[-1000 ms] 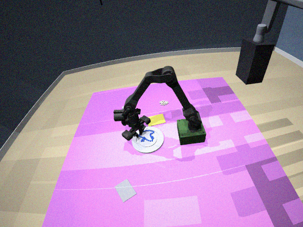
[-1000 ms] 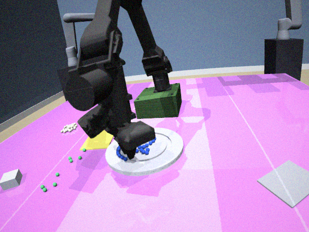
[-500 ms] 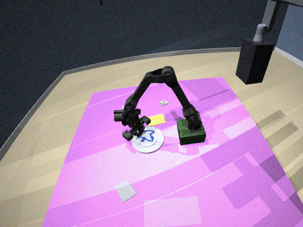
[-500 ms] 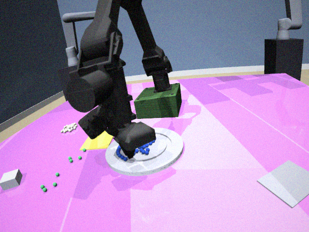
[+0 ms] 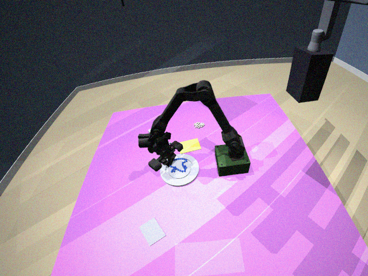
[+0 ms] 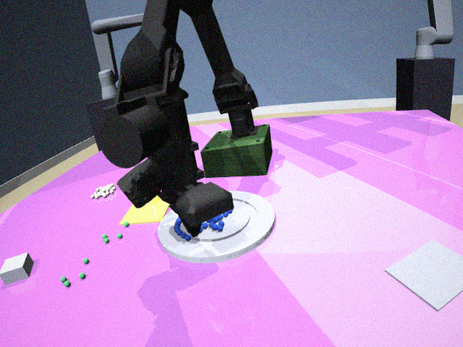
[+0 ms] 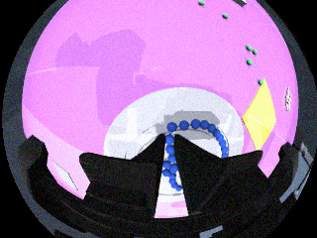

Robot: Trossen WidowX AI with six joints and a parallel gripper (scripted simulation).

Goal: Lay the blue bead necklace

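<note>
My gripper tip is now 50 mm past the round white bead board, 20 mm to the right of it and 10 mm above it. From my gripper tip the other things lie so: yellow sheet (120 mm behind, 130 mm to the right, 10 mm below); grey tile (90 mm ahead, 330 mm to the left, 10 mm below); cube (100 mm ahead, 300 mm to the right).
</note>
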